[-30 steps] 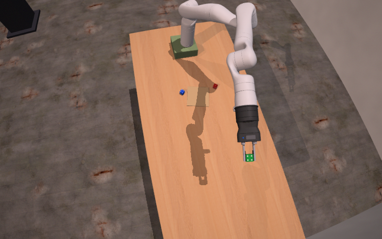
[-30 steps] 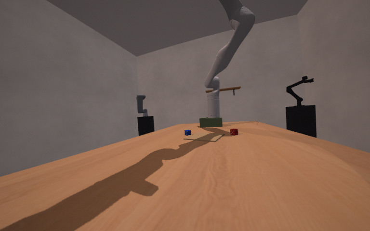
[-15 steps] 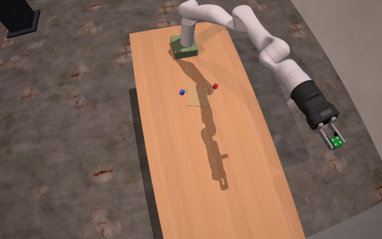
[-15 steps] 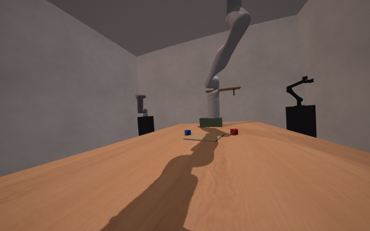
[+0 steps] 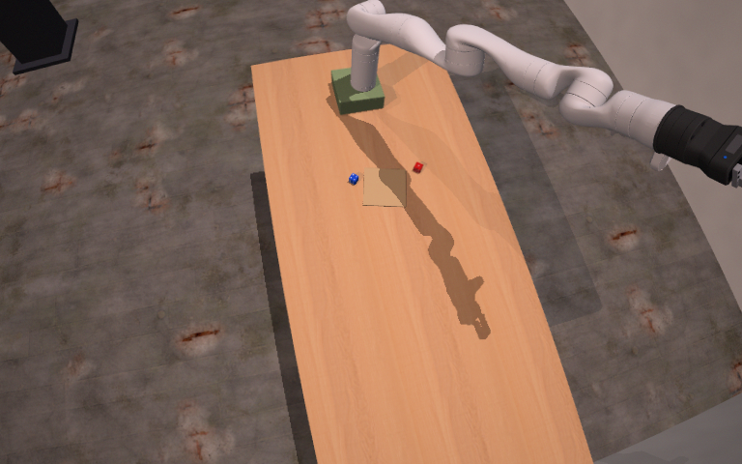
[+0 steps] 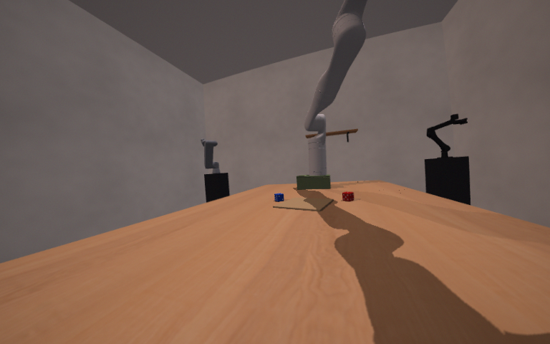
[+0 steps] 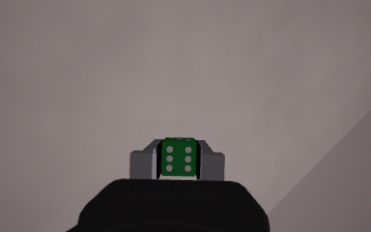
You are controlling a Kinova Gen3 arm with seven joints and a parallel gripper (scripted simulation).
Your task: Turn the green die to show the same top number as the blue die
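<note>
The tan mat is 800 mm below my hand, 490 mm behind it and 360 mm to the right of it. From my hand the other things lie so: red die: 780 mm below, 540 mm behind, 240 mm to the right; blue die: 780 mm below, 540 mm behind, 460 mm to the right; green die: 10 mm ahead.
</note>
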